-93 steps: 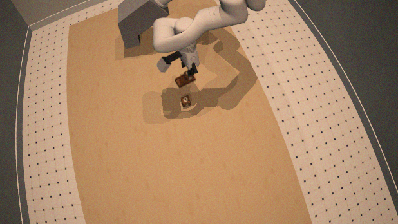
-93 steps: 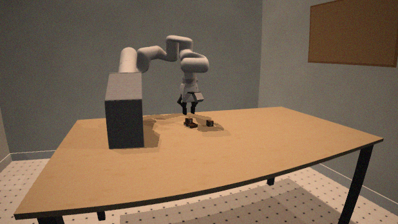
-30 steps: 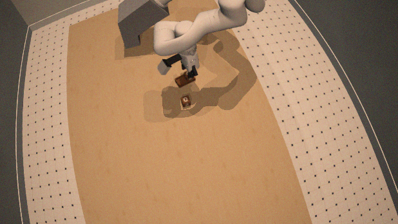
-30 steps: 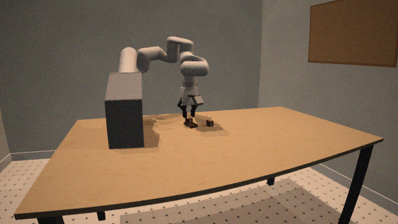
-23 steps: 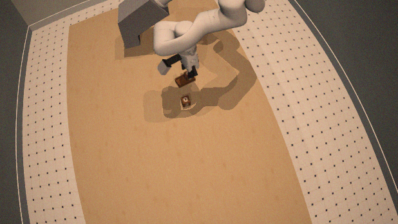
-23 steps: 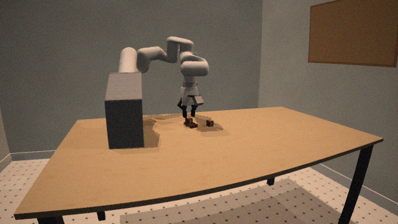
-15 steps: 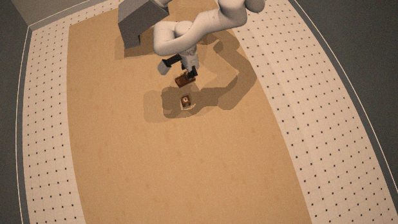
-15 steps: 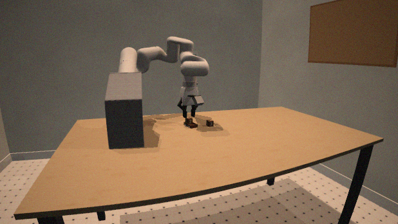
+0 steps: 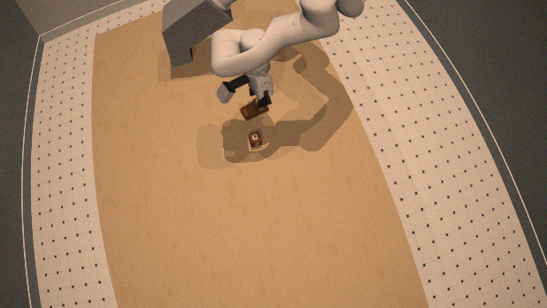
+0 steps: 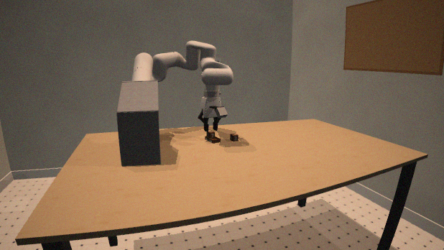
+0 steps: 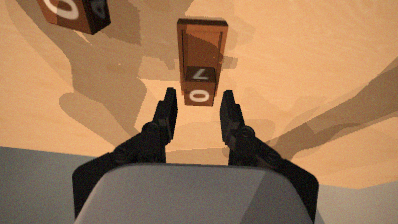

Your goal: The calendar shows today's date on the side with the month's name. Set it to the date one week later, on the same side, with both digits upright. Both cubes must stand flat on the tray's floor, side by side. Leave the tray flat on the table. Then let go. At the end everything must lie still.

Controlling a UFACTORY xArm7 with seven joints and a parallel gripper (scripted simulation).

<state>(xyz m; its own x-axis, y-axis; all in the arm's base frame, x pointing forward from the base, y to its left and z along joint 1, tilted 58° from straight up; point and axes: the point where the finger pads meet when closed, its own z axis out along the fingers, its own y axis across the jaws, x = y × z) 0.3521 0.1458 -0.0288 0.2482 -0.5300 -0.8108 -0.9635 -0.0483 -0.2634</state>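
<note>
My hand is 20 mm to the left of the brown tray and 60 mm above it.
</note>
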